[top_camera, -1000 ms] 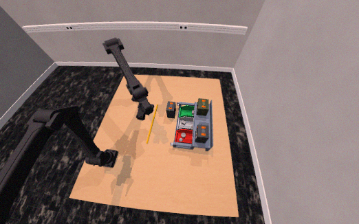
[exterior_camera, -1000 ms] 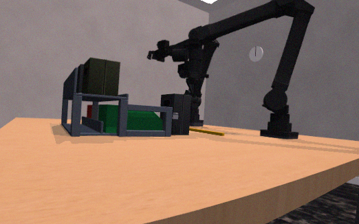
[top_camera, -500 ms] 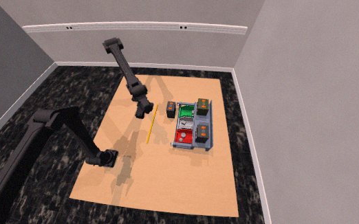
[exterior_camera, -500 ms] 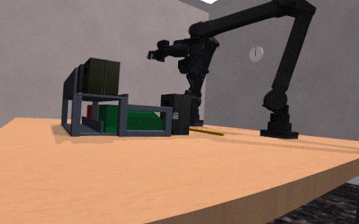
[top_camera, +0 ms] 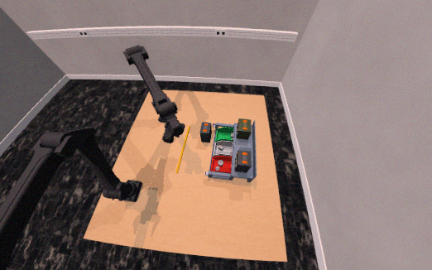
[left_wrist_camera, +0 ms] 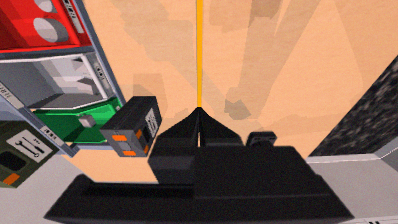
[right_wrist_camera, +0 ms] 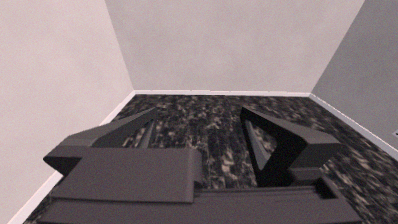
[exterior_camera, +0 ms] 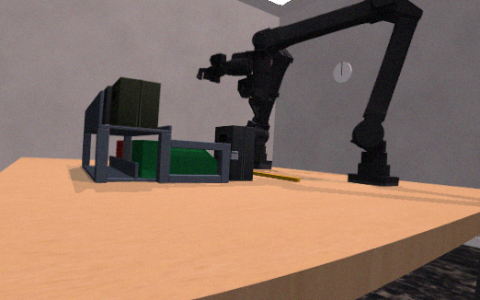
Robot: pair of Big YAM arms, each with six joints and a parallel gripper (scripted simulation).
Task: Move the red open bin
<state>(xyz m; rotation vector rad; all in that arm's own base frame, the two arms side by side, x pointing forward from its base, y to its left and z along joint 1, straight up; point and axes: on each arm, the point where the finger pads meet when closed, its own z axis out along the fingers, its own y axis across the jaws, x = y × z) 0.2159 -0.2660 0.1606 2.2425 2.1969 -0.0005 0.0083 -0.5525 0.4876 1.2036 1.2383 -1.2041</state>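
Right now my left hand is 31 cm short of the grey bin, 1 cm to the right of it and 13 cm above it. Round my left hand: black box 15 cm ahead, 11 cm to the left, 10 cm below; then grey shelf 33 cm ahead, 2 cm to the left, 10 cm below; then green bin 30 cm ahead, 13 cm to the left, 13 cm below.
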